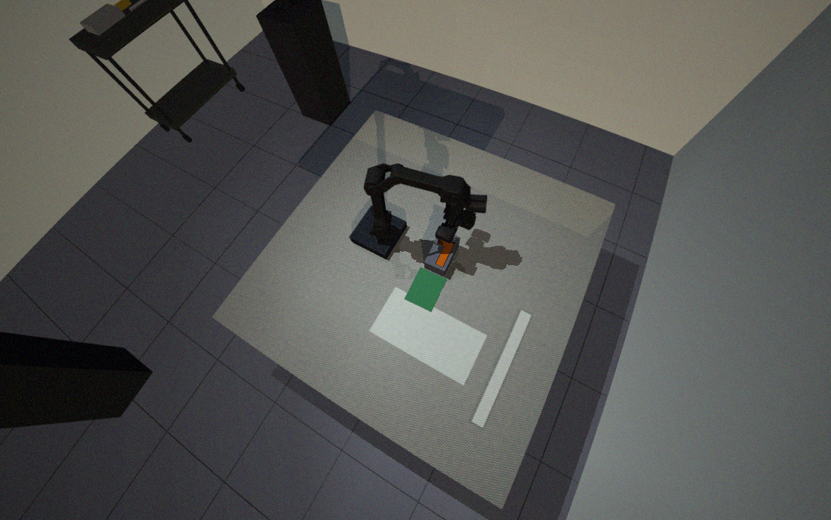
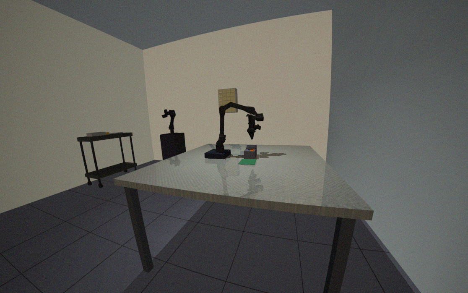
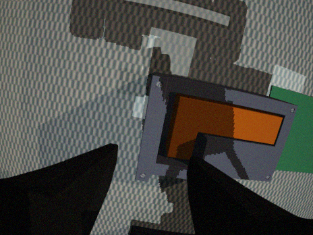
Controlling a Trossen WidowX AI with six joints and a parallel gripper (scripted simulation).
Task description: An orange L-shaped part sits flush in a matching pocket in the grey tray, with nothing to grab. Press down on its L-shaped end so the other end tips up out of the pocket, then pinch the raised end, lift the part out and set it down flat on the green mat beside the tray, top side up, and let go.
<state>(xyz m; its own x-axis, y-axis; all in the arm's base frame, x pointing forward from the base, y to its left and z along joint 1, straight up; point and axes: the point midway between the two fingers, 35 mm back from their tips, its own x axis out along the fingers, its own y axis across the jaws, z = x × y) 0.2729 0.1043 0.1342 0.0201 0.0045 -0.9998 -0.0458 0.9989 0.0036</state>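
Now: the orange L-shaped part 10 cm below my gripper tip, 6 cm to the right of it and 1 cm behind it. Also, from my gripper tip: green mat 22 cm to the right, 16 cm below.
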